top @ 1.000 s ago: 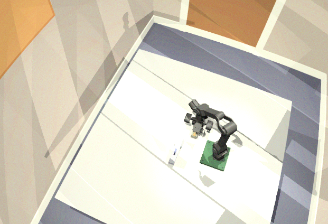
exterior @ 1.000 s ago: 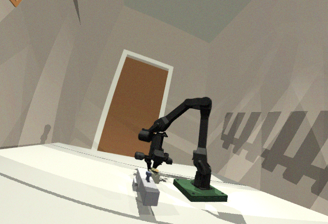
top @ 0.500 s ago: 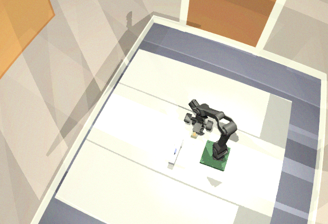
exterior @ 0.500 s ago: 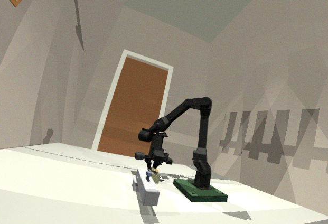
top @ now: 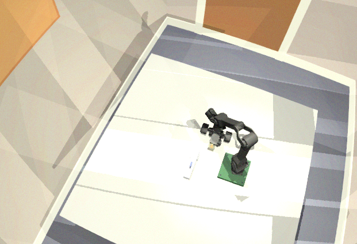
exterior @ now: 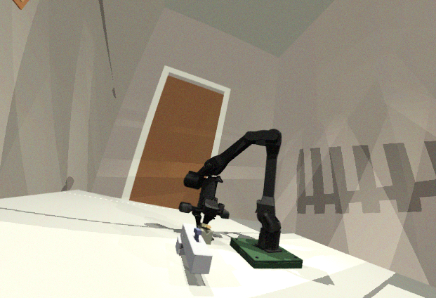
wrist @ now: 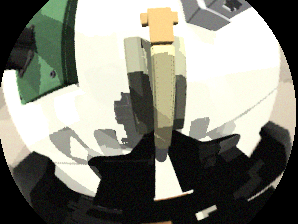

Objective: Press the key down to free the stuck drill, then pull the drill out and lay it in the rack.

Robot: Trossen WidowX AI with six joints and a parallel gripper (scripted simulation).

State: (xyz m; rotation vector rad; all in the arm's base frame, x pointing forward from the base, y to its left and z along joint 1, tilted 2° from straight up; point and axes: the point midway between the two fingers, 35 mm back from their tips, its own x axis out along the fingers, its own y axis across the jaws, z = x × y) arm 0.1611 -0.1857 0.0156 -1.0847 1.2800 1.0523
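My gripper tip is now 4 cm to the right of the drill, 4 cm below it and 1 cm short of it. Round my gripper tip: key 23 cm to the left, 12 cm ahead, 5 cm above; then grey block fixture 20 cm to the left, 11 cm ahead, 3 cm above.
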